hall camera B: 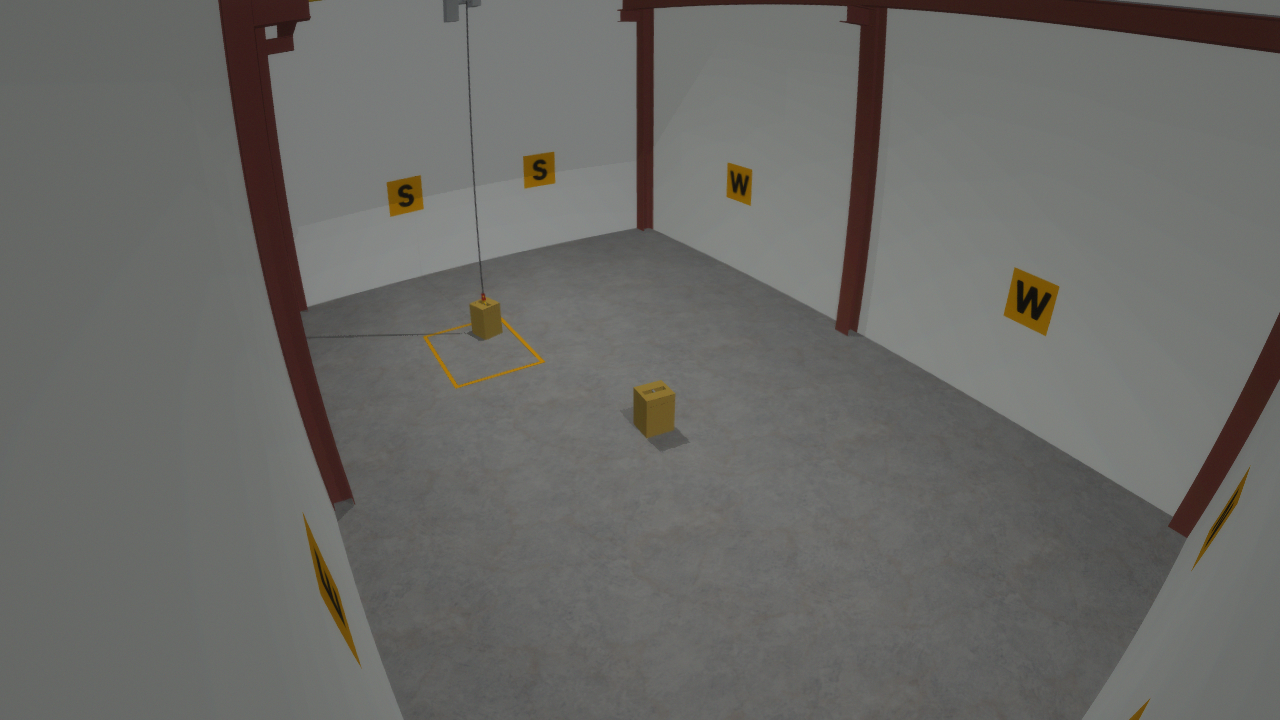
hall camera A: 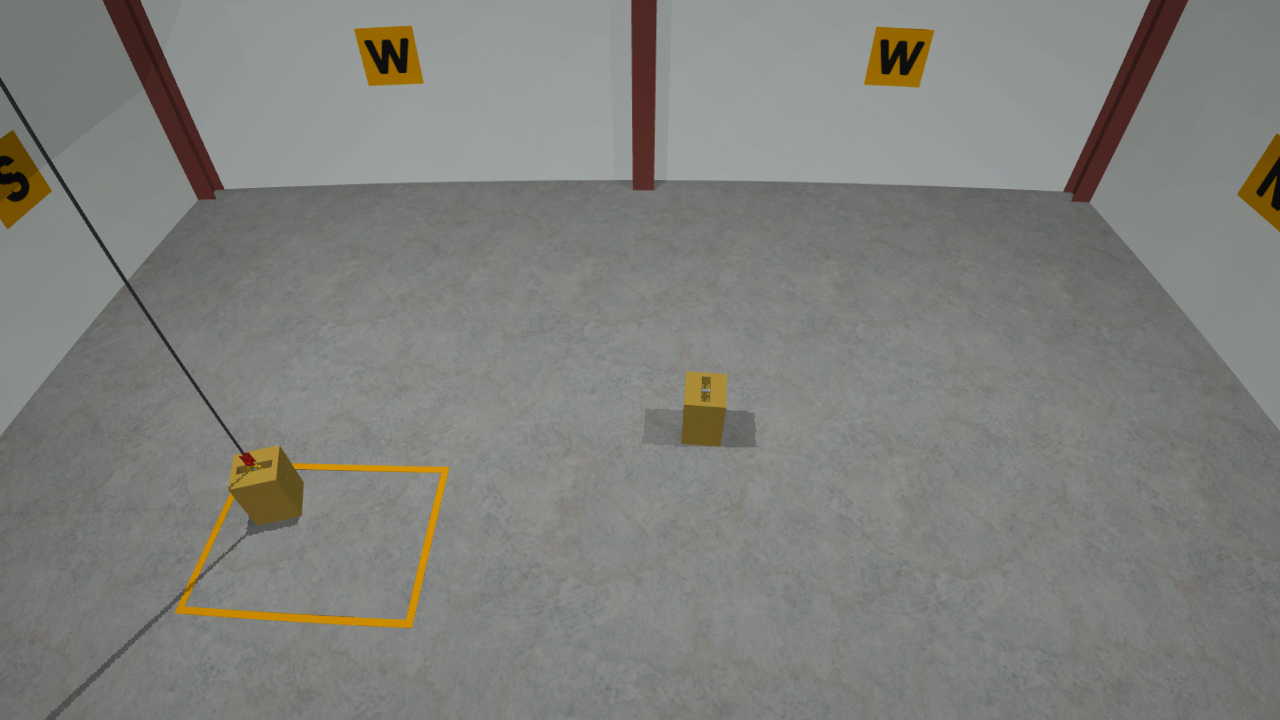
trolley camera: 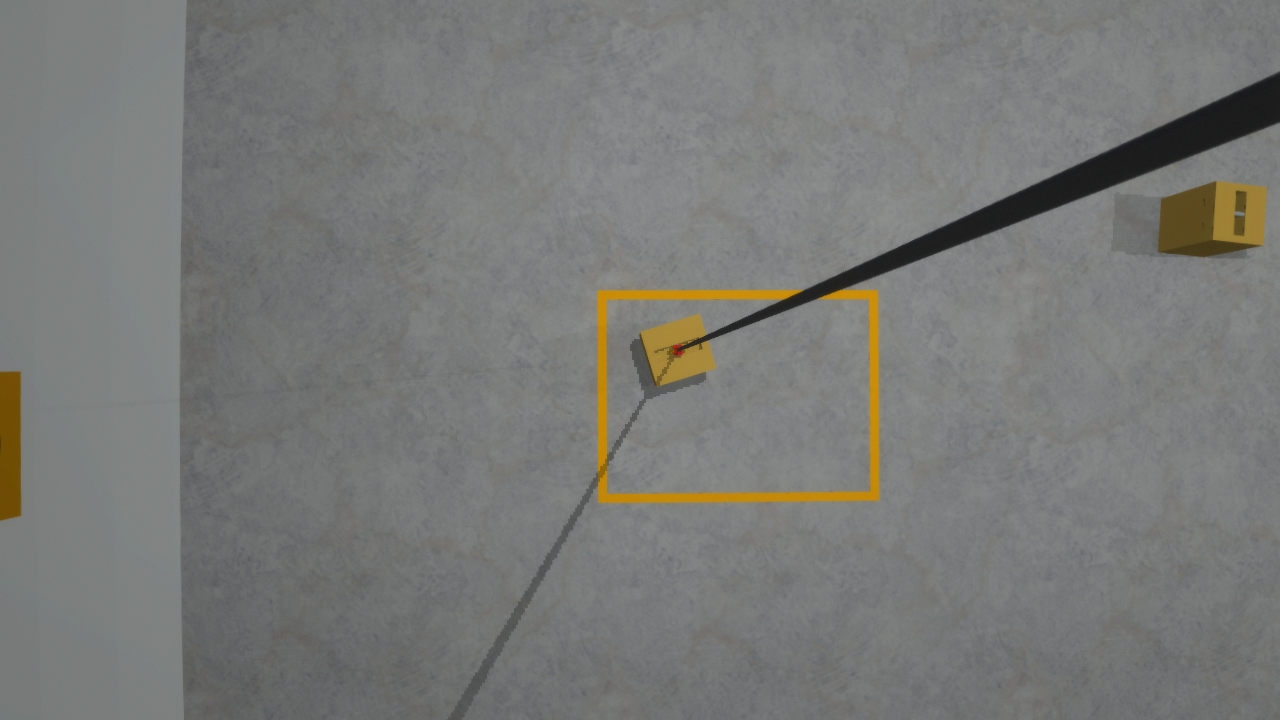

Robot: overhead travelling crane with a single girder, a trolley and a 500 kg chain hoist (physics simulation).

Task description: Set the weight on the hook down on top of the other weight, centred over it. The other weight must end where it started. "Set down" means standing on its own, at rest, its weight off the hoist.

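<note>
The hook is red and sits at the top of a yellow block-shaped weight, shut on it. This weight is at or just above the floor, inside a corner of the orange floor outline, and is turned at an angle to it. Whether its underside touches the floor I cannot tell. The other weight is also yellow, with a slot and a small bar in its top. It stands upright on the floor, well apart from the hooked one, at the right in the trolley view.
The orange outline lies flat on the floor. The hoist chain runs up from the hook. Red columns stand along the walls.
</note>
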